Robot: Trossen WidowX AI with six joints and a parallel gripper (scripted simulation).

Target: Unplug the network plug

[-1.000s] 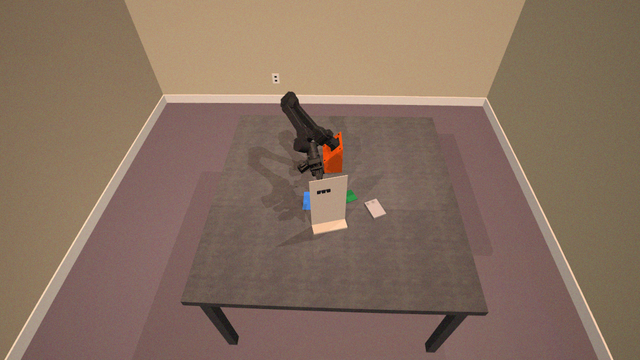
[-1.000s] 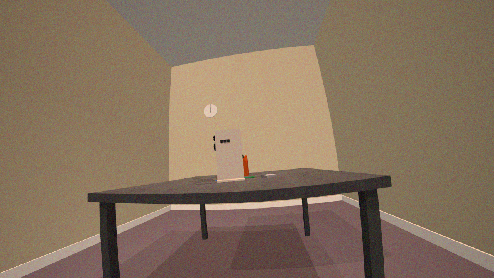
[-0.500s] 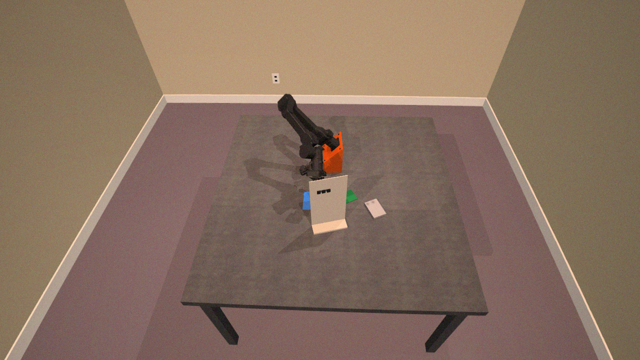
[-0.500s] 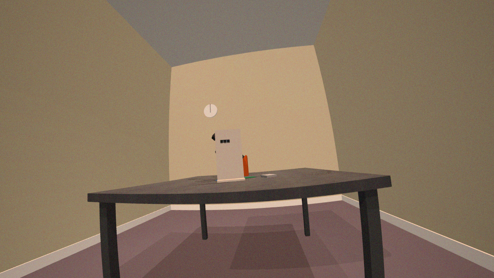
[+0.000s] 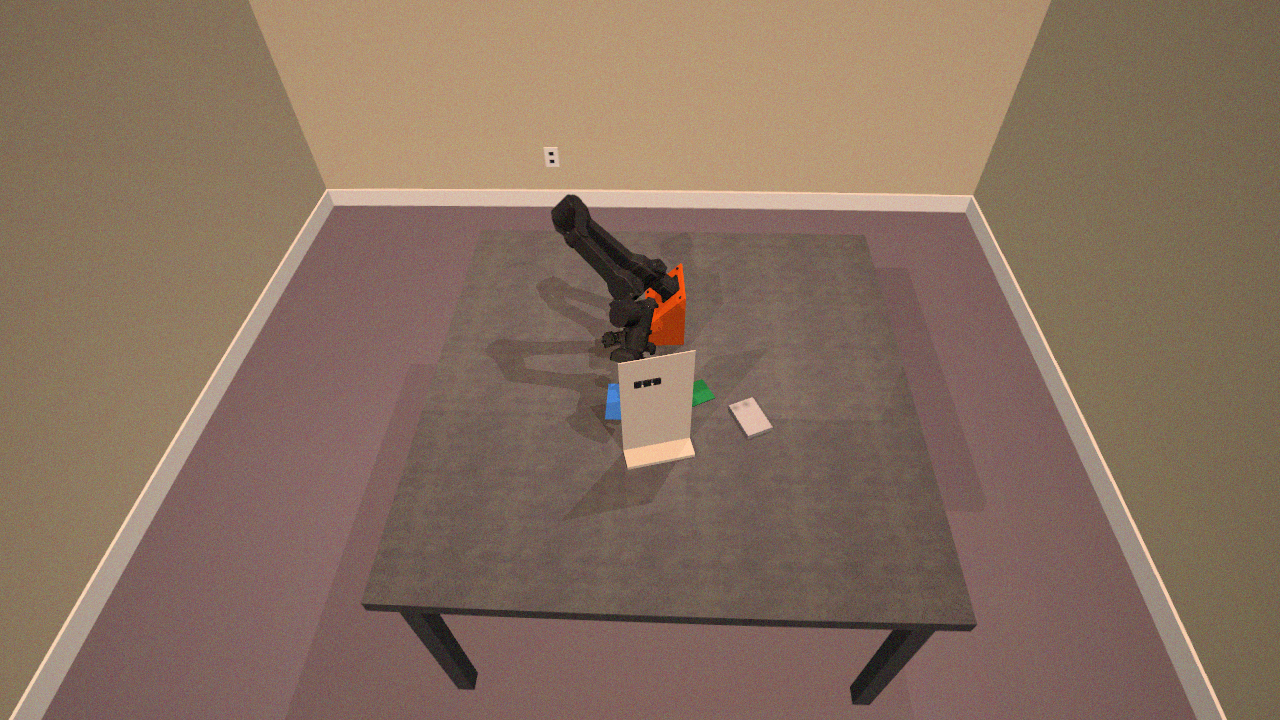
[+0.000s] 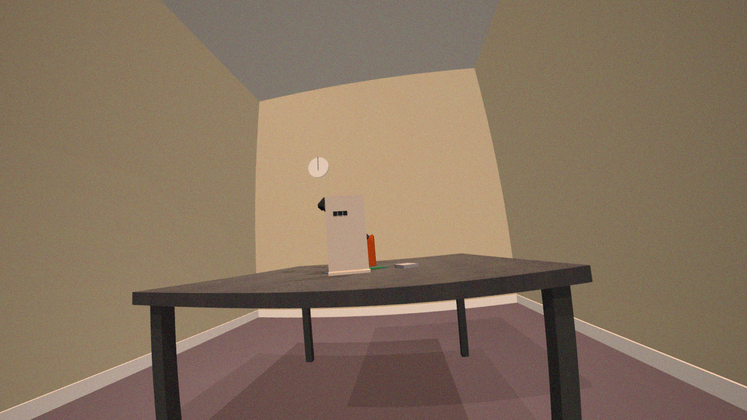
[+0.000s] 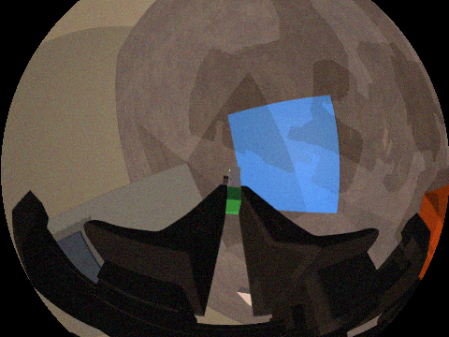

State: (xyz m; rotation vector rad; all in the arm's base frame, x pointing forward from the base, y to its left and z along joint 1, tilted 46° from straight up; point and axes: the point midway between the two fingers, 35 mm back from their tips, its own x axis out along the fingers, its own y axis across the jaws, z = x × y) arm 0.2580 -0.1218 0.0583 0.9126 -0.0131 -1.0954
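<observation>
My gripper tip is now 8 cm above the blue square and 1 cm past it. Round my gripper tip: beige panel (15 cm ahead, 7 cm above, 5 cm to the left); green plug (right at my gripper tip).
</observation>
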